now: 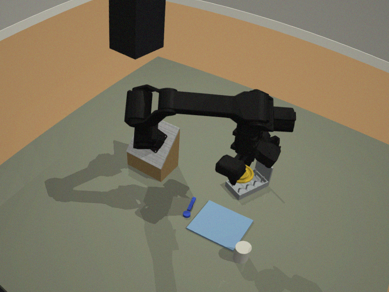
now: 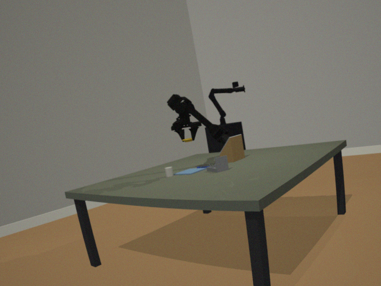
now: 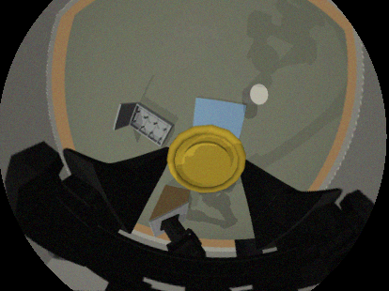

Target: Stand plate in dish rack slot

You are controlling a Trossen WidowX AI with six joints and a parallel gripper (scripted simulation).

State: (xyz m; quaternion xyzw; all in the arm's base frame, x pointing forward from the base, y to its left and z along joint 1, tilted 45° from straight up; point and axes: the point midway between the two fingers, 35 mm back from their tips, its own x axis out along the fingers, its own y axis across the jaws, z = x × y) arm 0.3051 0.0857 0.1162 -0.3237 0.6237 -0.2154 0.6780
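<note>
Right now my gripper tip is 16 cm above the grey dish rack, 15 cm to the right of it and 4 cm past it. Also, from my gripper tip: light blue mat (18 cm below, 4 cm to the right, 1 cm behind); yellow plate (1 cm above); white cup (16 cm below, 10 cm ahead, 9 cm to the right).
</note>
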